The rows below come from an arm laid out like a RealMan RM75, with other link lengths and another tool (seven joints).
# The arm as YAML. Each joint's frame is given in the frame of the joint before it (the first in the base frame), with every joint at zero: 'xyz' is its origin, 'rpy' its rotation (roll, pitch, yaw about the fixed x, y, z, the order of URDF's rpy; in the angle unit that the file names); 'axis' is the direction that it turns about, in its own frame. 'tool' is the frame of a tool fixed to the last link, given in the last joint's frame.
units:
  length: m
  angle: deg
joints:
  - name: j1
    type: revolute
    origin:
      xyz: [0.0, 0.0, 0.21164]
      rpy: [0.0, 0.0, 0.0]
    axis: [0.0, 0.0, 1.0]
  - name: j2
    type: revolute
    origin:
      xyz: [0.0, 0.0, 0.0]
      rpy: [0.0, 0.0, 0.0]
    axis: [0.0, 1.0, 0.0]
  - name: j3
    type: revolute
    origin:
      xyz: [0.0, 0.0, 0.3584]
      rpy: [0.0, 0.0, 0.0]
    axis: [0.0, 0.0, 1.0]
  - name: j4
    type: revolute
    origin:
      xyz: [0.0, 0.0, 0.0]
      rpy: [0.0, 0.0, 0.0]
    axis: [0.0, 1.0, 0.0]
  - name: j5
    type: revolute
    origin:
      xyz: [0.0, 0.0, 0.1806]
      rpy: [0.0, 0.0, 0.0]
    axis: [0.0, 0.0, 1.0]
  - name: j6
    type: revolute
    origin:
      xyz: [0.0, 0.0, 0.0]
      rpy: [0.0, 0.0, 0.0]
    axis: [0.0, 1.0, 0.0]
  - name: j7
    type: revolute
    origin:
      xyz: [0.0, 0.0, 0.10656]
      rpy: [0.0, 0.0, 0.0]
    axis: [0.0, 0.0, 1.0]
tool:
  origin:
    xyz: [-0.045, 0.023, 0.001]
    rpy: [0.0, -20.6, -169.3]
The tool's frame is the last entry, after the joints.
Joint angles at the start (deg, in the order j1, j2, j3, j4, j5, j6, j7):
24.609, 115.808, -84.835, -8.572, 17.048, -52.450, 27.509
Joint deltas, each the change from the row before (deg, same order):
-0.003, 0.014, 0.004, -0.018, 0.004, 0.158, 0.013
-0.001, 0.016, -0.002, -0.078, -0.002, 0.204, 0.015
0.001, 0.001, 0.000, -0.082, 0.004, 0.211, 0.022
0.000, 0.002, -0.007, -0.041, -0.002, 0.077, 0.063
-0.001, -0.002, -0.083, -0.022, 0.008, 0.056, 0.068
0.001, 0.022, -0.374, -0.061, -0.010, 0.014, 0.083
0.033, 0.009, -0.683, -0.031, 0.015, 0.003, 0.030
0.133, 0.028, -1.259, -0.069, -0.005, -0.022, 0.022
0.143, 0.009, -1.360, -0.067, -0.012, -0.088, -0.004
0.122, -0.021, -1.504, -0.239, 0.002, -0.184, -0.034
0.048, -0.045, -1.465, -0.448, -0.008, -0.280, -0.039
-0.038, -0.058, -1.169, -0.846, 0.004, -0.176, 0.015
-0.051, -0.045, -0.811, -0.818, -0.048, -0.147, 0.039
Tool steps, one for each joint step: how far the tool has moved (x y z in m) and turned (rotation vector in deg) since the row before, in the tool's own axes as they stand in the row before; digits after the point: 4 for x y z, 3 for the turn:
-0.0002, 0.0001, 0.0002, -0.074, -0.117, 0.063
-0.0001, -0.0001, 0.0003, -0.046, -0.122, 0.064
0.0000, 0.0000, 0.0003, -0.052, -0.112, 0.067
0.0000, 0.0000, 0.0001, 0.014, -0.040, 0.069
-0.0001, -0.0001, 0.0001, 0.040, -0.073, 0.023
-0.0006, -0.0010, 0.0003, 0.244, -0.204, -0.174
-0.0010, -0.0016, 0.0005, 0.358, -0.364, -0.437
-0.0016, -0.0036, 0.0013, 0.755, -0.643, -0.883
-0.0015, -0.0039, 0.0013, 0.831, -0.641, -1.014
-0.0010, -0.0045, 0.0013, 1.038, -0.525, -1.170
-0.0005, -0.0046, 0.0009, 1.170, -0.315, -1.169
0.0007, -0.0045, 0.0007, 1.225, 0.005, -0.868
0.0009, -0.0037, 0.0005, 1.054, 0.131, -0.615

